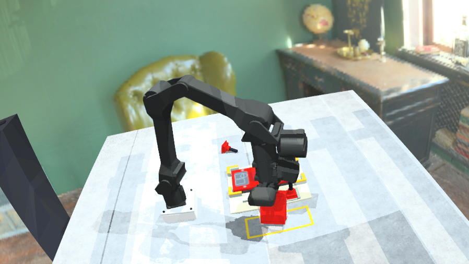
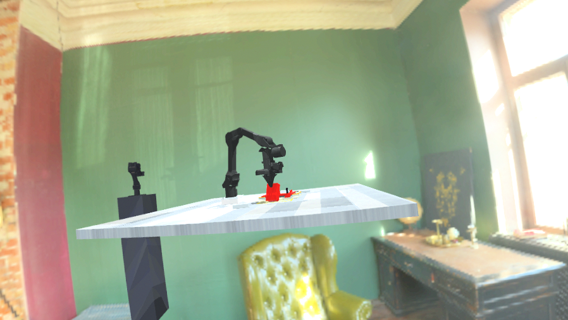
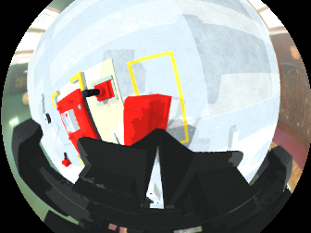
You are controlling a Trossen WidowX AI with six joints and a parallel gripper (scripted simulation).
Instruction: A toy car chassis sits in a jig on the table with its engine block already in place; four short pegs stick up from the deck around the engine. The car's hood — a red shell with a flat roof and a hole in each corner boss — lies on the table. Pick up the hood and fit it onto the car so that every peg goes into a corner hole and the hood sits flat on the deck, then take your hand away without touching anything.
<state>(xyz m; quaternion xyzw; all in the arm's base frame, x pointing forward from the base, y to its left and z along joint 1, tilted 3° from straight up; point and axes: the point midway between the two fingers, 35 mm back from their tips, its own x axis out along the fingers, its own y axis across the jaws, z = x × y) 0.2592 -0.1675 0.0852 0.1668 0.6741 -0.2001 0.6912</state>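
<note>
My gripper tip is 3 cm above the red hood. Also, from my gripper tip: black upright stick 8 cm ahead, 8 cm to the left, 4 cm below; then black wheel 15 cm ahead, 39 cm to the left, 7 cm below; then grey engine block 7 cm ahead, 20 cm to the left, 5 cm below.
</note>
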